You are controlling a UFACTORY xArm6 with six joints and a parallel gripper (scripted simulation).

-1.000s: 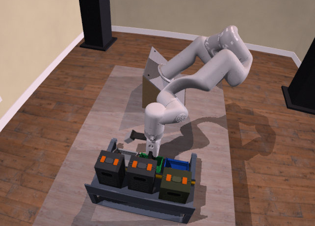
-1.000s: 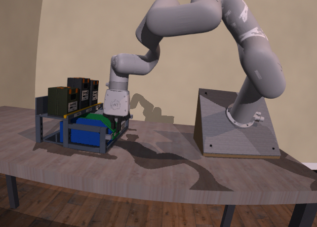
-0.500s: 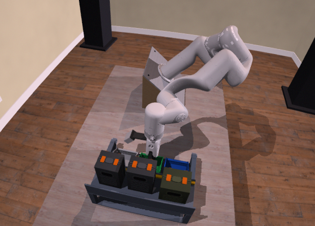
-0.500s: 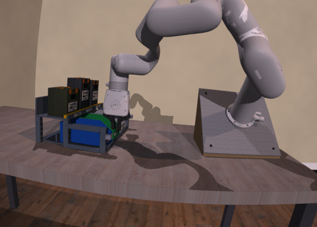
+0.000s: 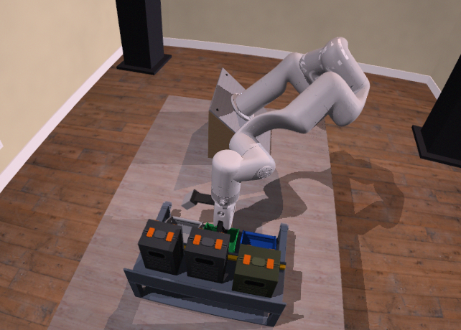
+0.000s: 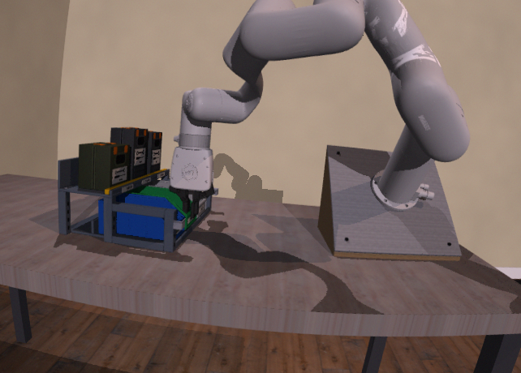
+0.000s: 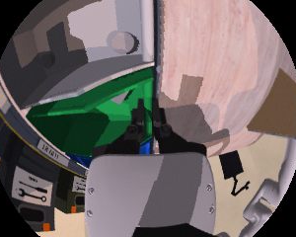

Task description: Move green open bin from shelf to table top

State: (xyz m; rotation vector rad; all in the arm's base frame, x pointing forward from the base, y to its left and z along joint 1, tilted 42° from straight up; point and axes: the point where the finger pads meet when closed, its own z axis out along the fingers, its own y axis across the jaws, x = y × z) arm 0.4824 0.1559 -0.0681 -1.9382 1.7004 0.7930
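My gripper is now 80 mm short of the green open bin and 10 mm to the right of it. The rest, counted from my hand: grey bin: 110 mm to the right, 90 mm ahead; olive box: 170 mm ahead, 130 mm to the left, 100 mm above; blue bin: 120 mm to the left, 70 mm ahead.
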